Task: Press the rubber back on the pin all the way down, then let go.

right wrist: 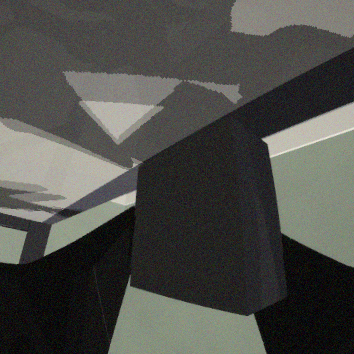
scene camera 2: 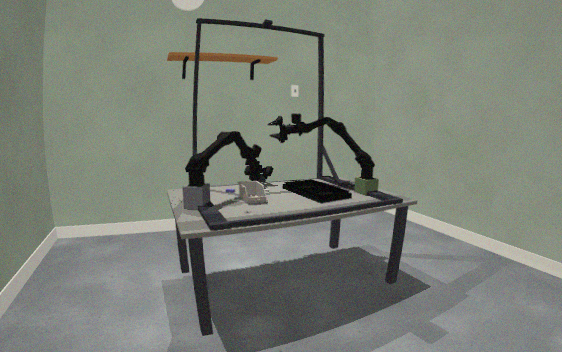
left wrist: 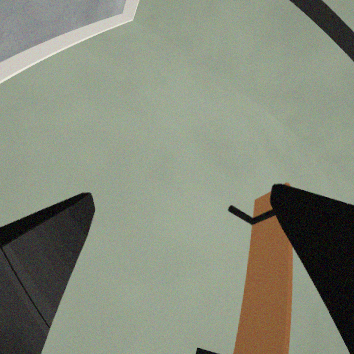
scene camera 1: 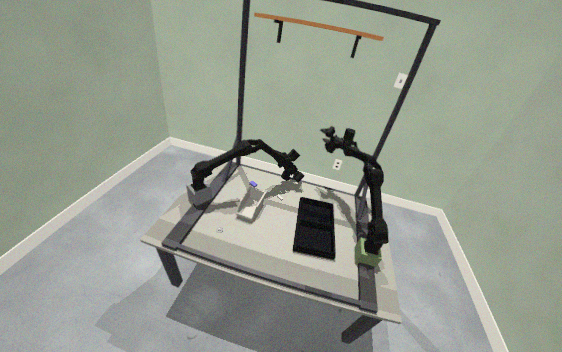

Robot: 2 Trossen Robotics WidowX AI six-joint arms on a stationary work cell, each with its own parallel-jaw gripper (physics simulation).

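Frame: origin at the left arm's base, x ahead, y left, z up, level; millimetres.
Seen in the pictures: left gripper, between the fingertips: [scene camera 2: 268, 130] [left wrist: 182, 197] [scene camera 1: 321, 134]; left arm's base, origin of its link: [scene camera 2: 366, 178] [scene camera 1: 371, 247]; right arm's base, origin of its link: [scene camera 2: 196, 185] [scene camera 1: 198, 186].
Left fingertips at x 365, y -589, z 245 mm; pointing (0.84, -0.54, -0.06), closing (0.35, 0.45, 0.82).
Note:
Pixels of each thing's top centre, then the offset from my left fingertips to it. "spot": a spot on its surface instead.
- white holder, a spot on its surface: [scene camera 2: 253, 193] spot: 247 mm ahead, 393 mm left, 322 mm down
- pin, a spot on its surface: [scene camera 2: 246, 211] [scene camera 1: 218, 229] spot: 383 mm ahead, 679 mm left, 327 mm down
- black two-part tray, centre of its top: [scene camera 2: 315, 186] [scene camera 1: 316, 222] 90 mm back, 471 mm left, 294 mm down
- small purple piece, centre of its top: [scene camera 2: 230, 189] [scene camera 1: 253, 183] 342 mm ahead, 269 mm left, 319 mm down
- small white piece, centre of its top: [scene camera 1: 280, 196] 149 mm ahead, 323 mm left, 323 mm down
My right gripper [scene camera 1: 297, 176] [scene camera 2: 266, 172] [right wrist: 185, 215] is shut on a dark grey block, the rubber [right wrist: 207, 218]. It holds the rubber a little above the back of the table, behind the white holder [scene camera 1: 251, 204] [scene camera 2: 253, 193]. A small round grey thing that looks like the pin [scene camera 1: 219, 230] [scene camera 2: 246, 211] stands on the table near the front left, well away from the rubber. My left gripper [scene camera 1: 326, 136] [scene camera 2: 275, 129] [left wrist: 182, 197] is open and empty. It hangs high in the air above the table's back, pointing at the wall.
A black two-part tray [scene camera 1: 314, 254] [scene camera 2: 321, 200] lies right of the middle. A small purple piece [scene camera 1: 253, 183] [scene camera 2: 229, 191] and a small white piece [scene camera 1: 279, 197] lie near the holder. A dark frame post [scene camera 1: 241, 87] rises behind the table.

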